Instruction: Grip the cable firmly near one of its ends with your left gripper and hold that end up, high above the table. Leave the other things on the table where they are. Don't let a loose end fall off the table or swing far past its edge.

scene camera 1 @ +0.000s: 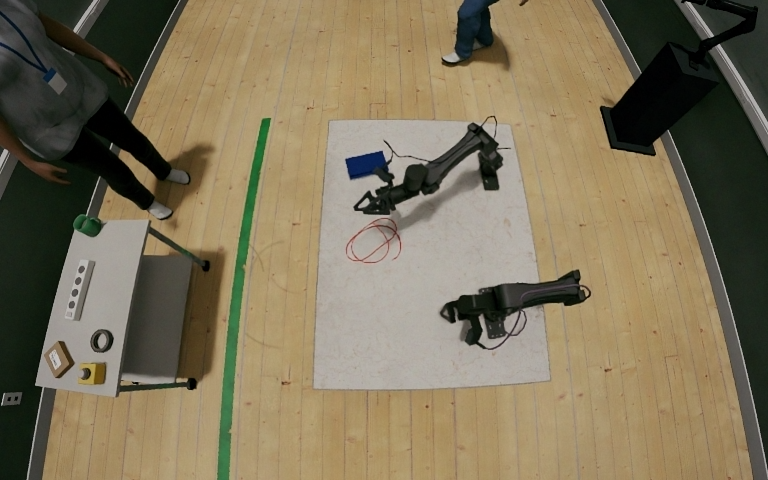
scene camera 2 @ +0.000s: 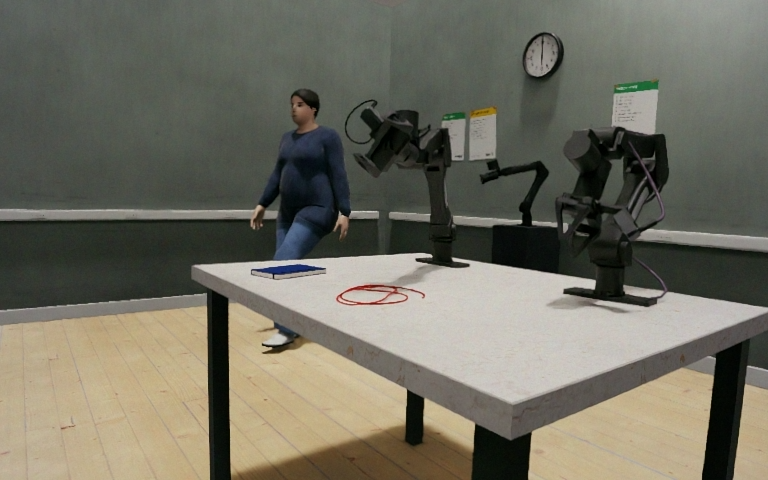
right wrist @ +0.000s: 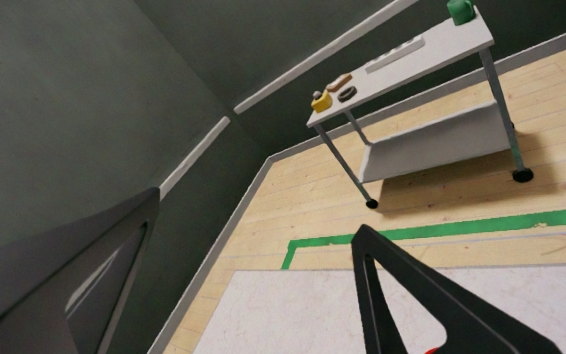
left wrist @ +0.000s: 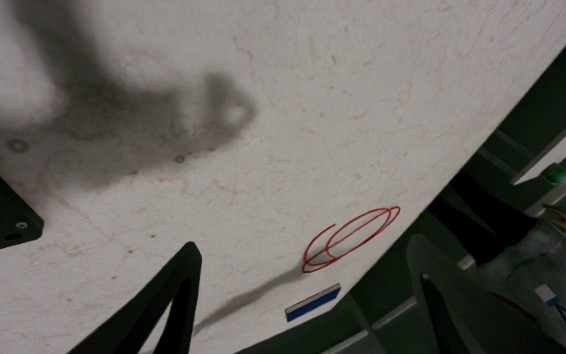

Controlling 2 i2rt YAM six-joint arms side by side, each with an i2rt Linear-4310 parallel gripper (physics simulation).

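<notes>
The thin red cable (scene camera 1: pixel 368 262) (scene camera 2: pixel 376 304) (left wrist: pixel 334 259) lies in loose loops on the pale table (scene camera 1: pixel 362 339) (scene camera 2: pixel 453 350). One loose end (scene camera 1: pixel 394 259) (scene camera 2: pixel 423 296) (left wrist: pixel 334 225) curves off the loops; I cannot make out the other. A scrap of red shows at the bottom edge of the right wrist view. My left gripper (scene camera 1: pixel 444 311) (scene camera 2: pixel 567 226) (left wrist: pixel 301 246) is open and empty, above the table near its own base, well away from the cable. My right gripper (scene camera 1: pixel 360 204) (scene camera 2: pixel 367 165) (right wrist: pixel 265 217) is open and empty, high above the table, between cable and book in scene camera 1.
A blue book (scene camera 1: pixel 365 165) (scene camera 2: pixel 288 270) (left wrist: pixel 313 306) lies flat near the cable, close to a table corner. A grey cart (scene camera 1: pixel 107 283) (right wrist: pixel 415 70) with small items stands beyond a green floor line (scene camera 1: pixel 240 266). Two people stand away from the table.
</notes>
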